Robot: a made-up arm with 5 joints.
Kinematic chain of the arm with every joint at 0, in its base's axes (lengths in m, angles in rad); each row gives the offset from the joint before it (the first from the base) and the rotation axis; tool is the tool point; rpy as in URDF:
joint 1: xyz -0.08 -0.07 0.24 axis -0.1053 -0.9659 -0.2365
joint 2: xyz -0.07 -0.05 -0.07 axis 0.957 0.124 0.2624
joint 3: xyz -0.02 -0.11 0 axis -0.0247 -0.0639 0.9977
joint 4: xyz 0 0.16 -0.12 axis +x
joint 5: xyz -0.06 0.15 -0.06 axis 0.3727 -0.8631 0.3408
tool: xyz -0.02 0 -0.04 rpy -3.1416 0 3.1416
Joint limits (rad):
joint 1: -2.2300..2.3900
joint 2: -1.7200..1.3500
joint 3: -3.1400..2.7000
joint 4: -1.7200..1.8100
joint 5: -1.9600..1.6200
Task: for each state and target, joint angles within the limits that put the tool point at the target. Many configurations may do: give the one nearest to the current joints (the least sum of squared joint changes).
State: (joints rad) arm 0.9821 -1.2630 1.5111 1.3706 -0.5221
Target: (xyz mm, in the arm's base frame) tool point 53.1 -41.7 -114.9
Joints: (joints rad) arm 1.7703 -1.7200 1.2878 1.6121 -0.4881
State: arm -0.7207 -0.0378 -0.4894 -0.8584 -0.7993
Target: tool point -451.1 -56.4 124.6
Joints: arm -0.8789 -0.0243 -0.2084 -0.8767 -0.7948
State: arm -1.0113 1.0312 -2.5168 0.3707 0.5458
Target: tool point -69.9 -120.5 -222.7
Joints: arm -0.4472 0.8400 -2.4267 0.4732 0.5501
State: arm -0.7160 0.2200 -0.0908 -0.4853 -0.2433
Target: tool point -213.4 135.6 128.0
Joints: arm -0.6545 0.2753 -0.6036 0.2761 -0.3699
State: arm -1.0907 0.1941 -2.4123 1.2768 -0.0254
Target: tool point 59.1 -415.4 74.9
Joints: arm -0.7911 -0.3395 -2.4803 1.0516 0.0373
